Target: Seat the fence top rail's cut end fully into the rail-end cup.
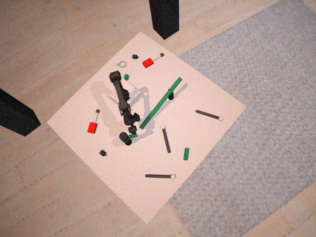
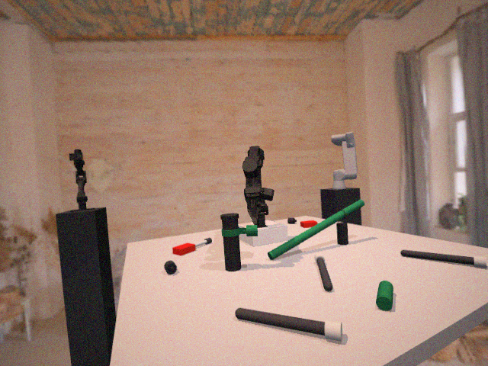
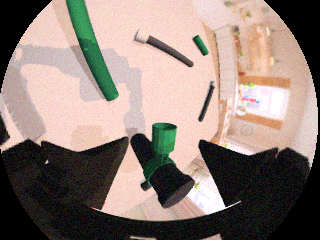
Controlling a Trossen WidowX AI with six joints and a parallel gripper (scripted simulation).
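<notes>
Right now my gripper tip is 6 cm to the left of the green brace band and 3 cm above it. Also, from my gripper tip: short green cylinder 38 cm ahead, 23 cm to the left, 16 cm below; then loop cap 45 cm to the left, 10 cm behind, 7 cm below.
</notes>
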